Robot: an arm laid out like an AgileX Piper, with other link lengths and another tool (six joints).
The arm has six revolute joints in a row. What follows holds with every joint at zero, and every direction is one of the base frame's.
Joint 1 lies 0.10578 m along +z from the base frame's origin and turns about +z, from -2.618 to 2.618 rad.
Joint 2 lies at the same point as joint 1 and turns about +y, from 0 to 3.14 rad.
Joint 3 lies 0.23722 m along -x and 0.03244 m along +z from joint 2 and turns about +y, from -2.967 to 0 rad.
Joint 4 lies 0.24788 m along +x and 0.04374 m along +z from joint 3 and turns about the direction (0.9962, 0, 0.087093), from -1.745 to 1.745 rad.
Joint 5 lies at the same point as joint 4 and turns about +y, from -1.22 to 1.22 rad.
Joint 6 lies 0.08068 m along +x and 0.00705 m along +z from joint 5 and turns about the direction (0.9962, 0, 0.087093), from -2.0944 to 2.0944 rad.
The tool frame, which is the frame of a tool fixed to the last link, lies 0.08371 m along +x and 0.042 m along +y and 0.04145 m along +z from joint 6; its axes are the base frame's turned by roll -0.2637, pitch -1.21 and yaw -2.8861 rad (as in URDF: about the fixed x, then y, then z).
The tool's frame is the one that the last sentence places.
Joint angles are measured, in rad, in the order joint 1, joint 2, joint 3, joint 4, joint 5, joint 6. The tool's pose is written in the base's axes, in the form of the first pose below.
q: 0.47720 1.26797 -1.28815 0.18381 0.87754 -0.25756
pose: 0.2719, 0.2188, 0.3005, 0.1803, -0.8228, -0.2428, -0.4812
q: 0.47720 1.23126 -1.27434 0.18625 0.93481 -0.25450
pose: 0.2592, 0.2139, 0.3002, 0.1811, -0.8303, -0.2465, -0.4658
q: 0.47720 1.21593 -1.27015 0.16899 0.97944 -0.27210
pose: 0.2520, 0.2095, 0.2961, 0.1700, -0.8346, -0.2623, -0.4536
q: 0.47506 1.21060 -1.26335 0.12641 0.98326 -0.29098
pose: 0.2527, 0.2039, 0.2914, 0.1475, -0.8326, -0.2781, -0.4557
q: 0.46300 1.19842 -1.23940 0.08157 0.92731 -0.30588
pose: 0.2599, 0.1969, 0.2903, 0.1240, -0.8212, -0.2836, -0.4795
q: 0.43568 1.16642 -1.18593 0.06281 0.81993 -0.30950
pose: 0.2687, 0.1881, 0.2935, 0.1111, -0.8034, -0.2698, -0.5191
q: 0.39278 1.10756 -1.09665 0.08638 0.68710 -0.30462
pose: 0.2734, 0.1760, 0.2981, 0.1128, -0.7842, -0.2351, -0.5630
